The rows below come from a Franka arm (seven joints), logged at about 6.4 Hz.
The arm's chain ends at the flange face. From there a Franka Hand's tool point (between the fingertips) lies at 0.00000 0.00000 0.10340 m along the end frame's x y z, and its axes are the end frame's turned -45 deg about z.
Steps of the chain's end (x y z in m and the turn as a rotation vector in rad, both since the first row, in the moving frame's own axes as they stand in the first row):
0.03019 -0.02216 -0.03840 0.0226 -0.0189 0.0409
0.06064 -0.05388 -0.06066 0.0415 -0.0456 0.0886
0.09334 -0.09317 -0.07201 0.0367 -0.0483 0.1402
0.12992 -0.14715 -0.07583 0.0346 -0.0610 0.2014
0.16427 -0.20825 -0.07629 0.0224 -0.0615 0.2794
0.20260 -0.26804 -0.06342 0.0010 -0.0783 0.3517
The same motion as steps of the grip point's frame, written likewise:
0.03735 0.00265 -0.03844 0.0293 0.0026 0.0409
0.08096 -0.00159 -0.06086 0.0616 -0.0029 0.0886
0.13147 -0.00613 -0.07220 0.0601 -0.0082 0.1402
0.19470 -0.01931 -0.07608 0.0676 -0.0187 0.2014
0.26144 -0.03755 -0.07651 0.0593 -0.0276 0.2794
0.32827 -0.05293 -0.06373 0.0561 -0.0547 0.3517

